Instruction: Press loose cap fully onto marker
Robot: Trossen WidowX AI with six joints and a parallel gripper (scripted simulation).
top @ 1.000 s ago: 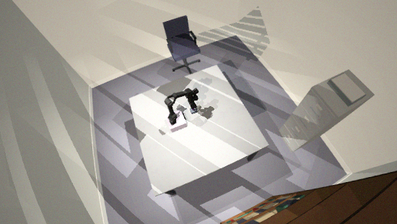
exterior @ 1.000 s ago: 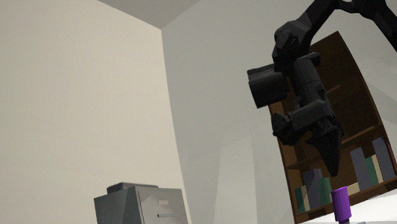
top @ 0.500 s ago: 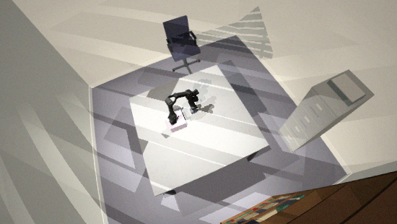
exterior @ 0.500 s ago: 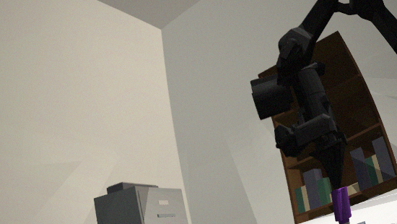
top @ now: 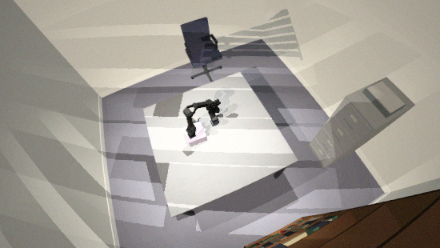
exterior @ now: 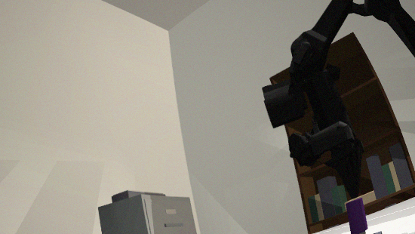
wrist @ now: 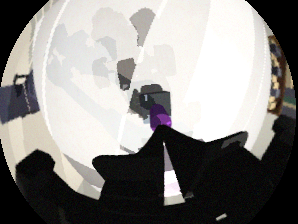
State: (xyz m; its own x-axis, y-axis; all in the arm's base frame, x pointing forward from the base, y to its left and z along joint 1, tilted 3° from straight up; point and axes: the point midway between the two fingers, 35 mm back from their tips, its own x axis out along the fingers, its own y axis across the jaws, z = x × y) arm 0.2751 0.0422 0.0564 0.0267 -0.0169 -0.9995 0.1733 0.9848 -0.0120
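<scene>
The marker cap is 3 cm below my gripper tip.
</scene>
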